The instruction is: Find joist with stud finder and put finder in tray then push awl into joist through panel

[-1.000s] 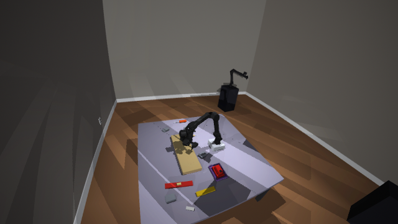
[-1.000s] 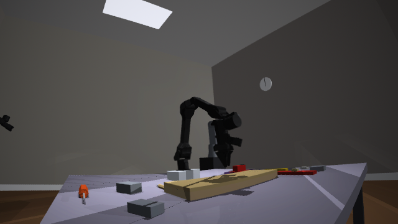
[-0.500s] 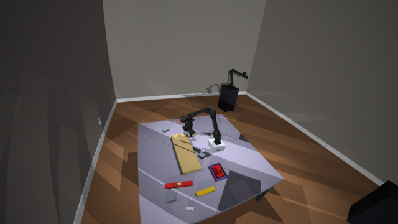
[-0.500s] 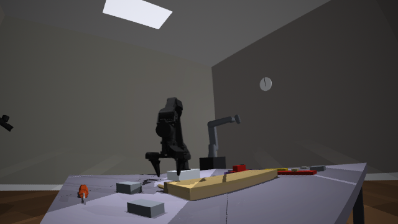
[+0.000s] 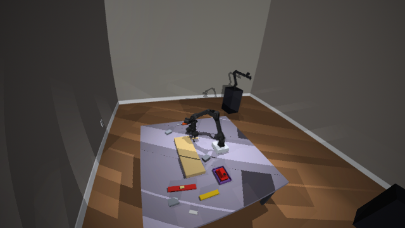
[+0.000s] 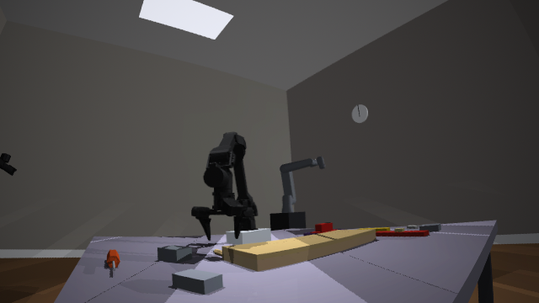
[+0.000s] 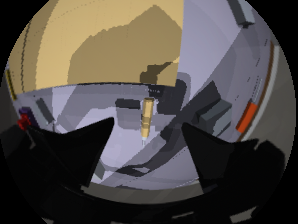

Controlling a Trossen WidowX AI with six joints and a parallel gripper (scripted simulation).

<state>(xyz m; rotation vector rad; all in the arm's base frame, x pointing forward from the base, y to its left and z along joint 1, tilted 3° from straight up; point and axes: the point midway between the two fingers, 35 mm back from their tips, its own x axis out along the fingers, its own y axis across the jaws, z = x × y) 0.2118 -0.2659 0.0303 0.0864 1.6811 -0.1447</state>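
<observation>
Now: gripper tip 60 mm past the awl, 50 mm above it and 10 mm to the right of it. Round my gripper tip: orange-handled tool 330 mm to the right, 40 mm below, 30 mm ahead; then red stud finder 580 mm to the left, 20 mm behind; then purple tray 570 mm to the left, 40 mm below, 20 mm behind.
</observation>
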